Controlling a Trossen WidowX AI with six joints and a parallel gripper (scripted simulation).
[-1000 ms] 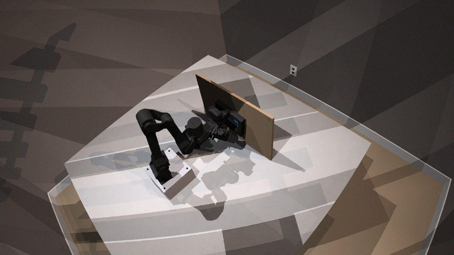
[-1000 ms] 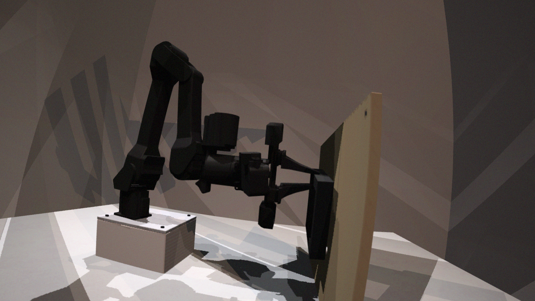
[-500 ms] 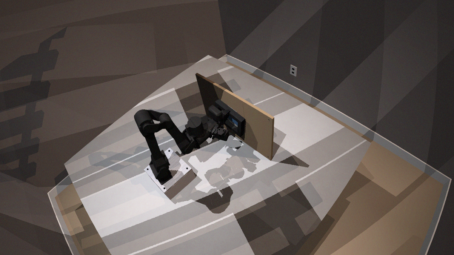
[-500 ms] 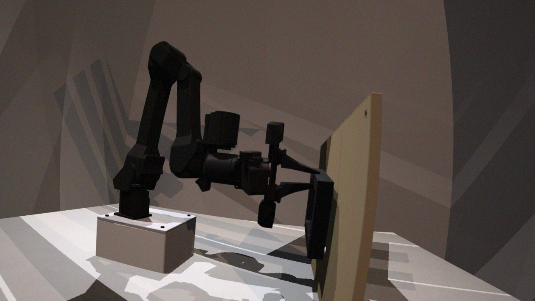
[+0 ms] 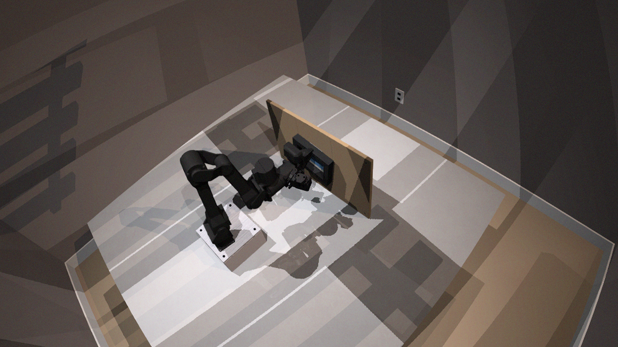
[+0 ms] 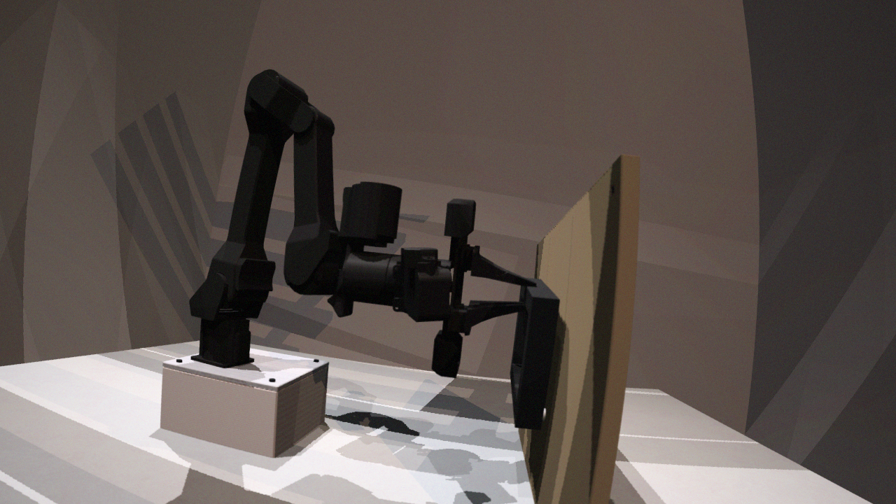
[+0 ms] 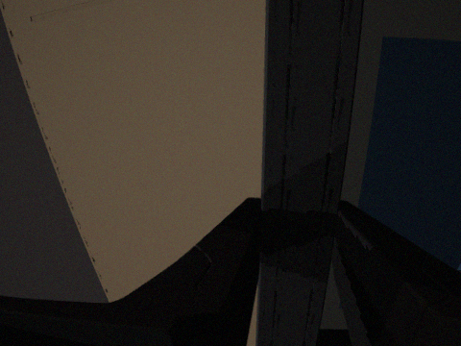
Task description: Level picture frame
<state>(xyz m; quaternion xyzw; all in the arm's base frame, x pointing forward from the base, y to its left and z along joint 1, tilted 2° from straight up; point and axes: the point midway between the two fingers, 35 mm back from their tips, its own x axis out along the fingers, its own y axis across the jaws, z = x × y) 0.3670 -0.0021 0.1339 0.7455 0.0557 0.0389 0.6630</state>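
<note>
The picture frame is 5 cm below my gripper tip, 1 cm to the left of it and 1 cm ahead of it. From my gripper tip the other things lie so: wooden board (7 cm below, 2 cm ahead, 1 cm to the left).
</note>
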